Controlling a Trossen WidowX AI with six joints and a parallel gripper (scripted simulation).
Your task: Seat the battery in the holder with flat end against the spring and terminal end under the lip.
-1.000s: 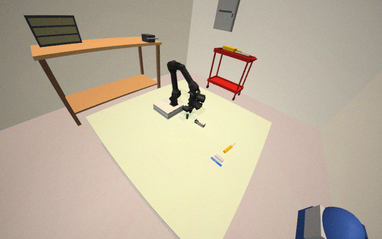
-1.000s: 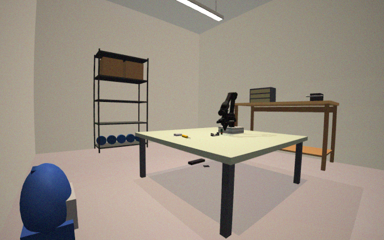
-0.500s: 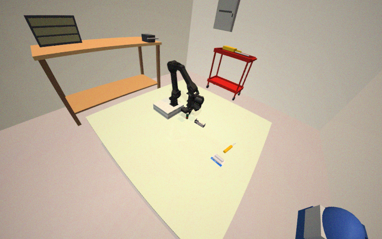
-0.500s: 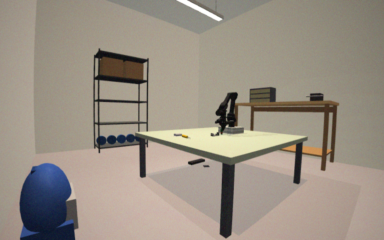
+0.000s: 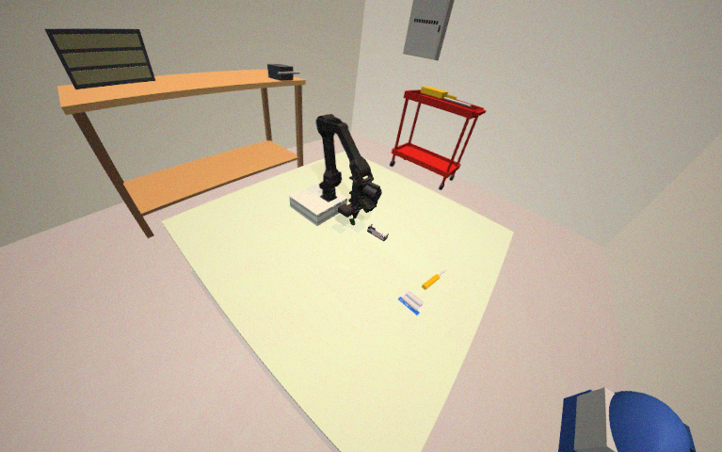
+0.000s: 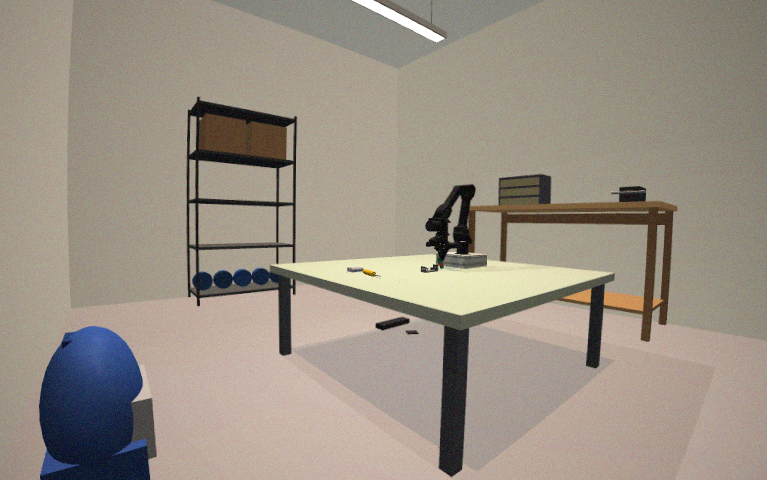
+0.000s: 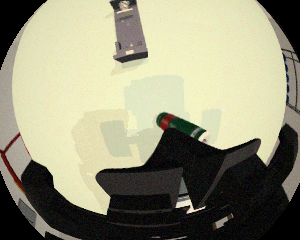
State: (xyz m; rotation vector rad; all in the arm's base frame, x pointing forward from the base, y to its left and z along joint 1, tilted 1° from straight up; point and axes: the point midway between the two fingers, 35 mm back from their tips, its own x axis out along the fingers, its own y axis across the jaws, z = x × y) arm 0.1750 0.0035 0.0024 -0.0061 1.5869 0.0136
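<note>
My gripper tip is 10 mm to the left of the battery and 10 mm above it. From my gripper tip the other things lie so: orange-handled screwdriver 460 mm ahead, 30 mm below.
</note>
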